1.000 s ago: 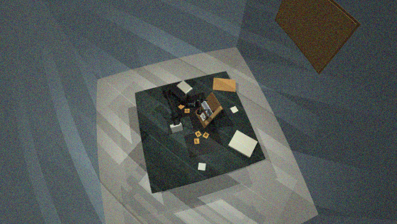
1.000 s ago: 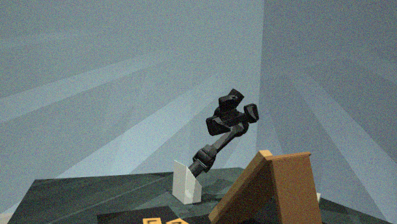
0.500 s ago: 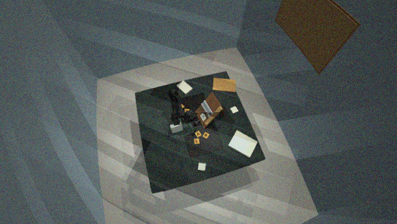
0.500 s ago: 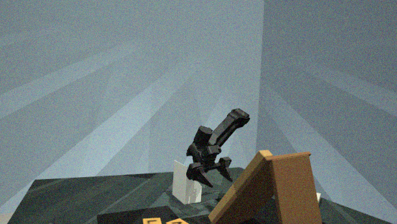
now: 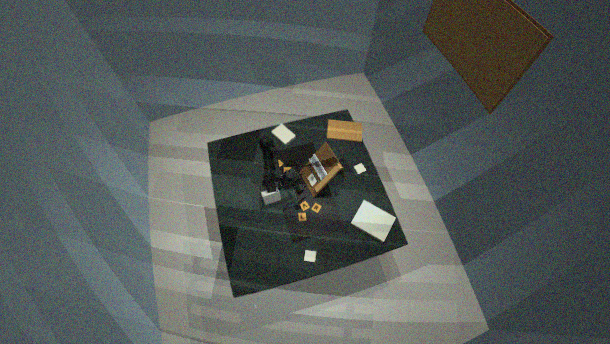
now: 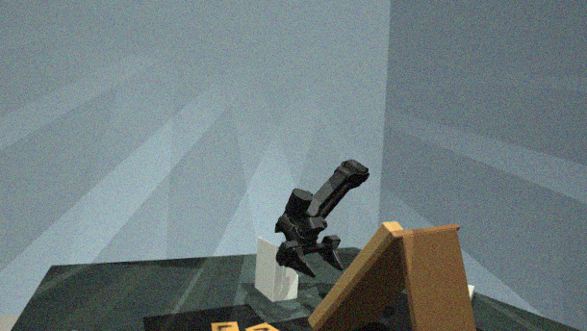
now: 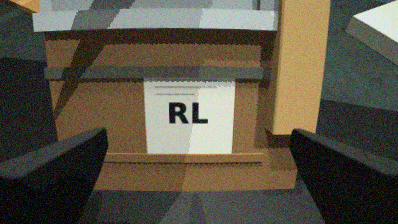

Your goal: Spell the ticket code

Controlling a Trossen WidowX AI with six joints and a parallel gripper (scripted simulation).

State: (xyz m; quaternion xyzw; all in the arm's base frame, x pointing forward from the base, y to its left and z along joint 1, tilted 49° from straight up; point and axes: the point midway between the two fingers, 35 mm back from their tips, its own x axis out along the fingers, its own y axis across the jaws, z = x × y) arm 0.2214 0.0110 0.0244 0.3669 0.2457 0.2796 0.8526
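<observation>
The orange letter tile lies 6 cm behind my gripper tip, 23 cm to the right of it and 14 cm below it. Also, from my gripper tip: flat orange panel: 44 cm ahead, 47 cm to the left, 13 cm below; then white ticket: 7 cm ahead, 3 cm to the left, 7 cm below; then yellow letter tile: 2 cm behind, 15 cm to the right, 14 cm below.
</observation>
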